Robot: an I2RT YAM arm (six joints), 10 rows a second.
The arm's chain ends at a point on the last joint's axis. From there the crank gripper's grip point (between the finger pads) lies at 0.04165 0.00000 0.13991 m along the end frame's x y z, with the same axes.
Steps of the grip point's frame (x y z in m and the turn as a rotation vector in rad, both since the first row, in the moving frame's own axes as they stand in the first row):
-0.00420 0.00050 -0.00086 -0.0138 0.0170 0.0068
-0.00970 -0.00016 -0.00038 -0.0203 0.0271 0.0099
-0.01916 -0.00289 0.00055 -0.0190 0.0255 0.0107
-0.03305 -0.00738 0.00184 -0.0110 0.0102 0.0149
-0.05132 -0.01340 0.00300 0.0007 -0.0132 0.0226
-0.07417 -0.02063 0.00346 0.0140 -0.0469 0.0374
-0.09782 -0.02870 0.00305 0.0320 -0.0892 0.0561
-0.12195 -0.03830 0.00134 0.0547 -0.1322 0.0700
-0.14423 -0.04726 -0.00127 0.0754 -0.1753 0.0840
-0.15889 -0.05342 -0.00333 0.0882 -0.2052 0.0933
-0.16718 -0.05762 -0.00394 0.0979 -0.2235 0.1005
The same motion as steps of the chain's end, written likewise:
-0.00656 -0.00172 -0.00012 -0.0138 0.0170 0.0068
-0.01346 -0.00342 0.00083 -0.0203 0.0271 0.0099
-0.02270 -0.00600 0.00169 -0.0190 0.0255 0.0107
-0.03446 -0.00955 0.00228 -0.0110 0.0102 0.0149
-0.04946 -0.01422 0.00246 0.0007 -0.0132 0.0226
-0.06757 -0.02009 0.00166 0.0140 -0.0469 0.0374
-0.08526 -0.02615 -0.00007 0.0320 -0.0892 0.0561
-0.10333 -0.03279 -0.00279 0.0547 -0.1322 0.0700
-0.11954 -0.03896 -0.00611 0.0754 -0.1753 0.0840
-0.12998 -0.04334 -0.00849 0.0882 -0.2052 0.0933
-0.13571 -0.04620 -0.00920 0.0979 -0.2235 0.1005

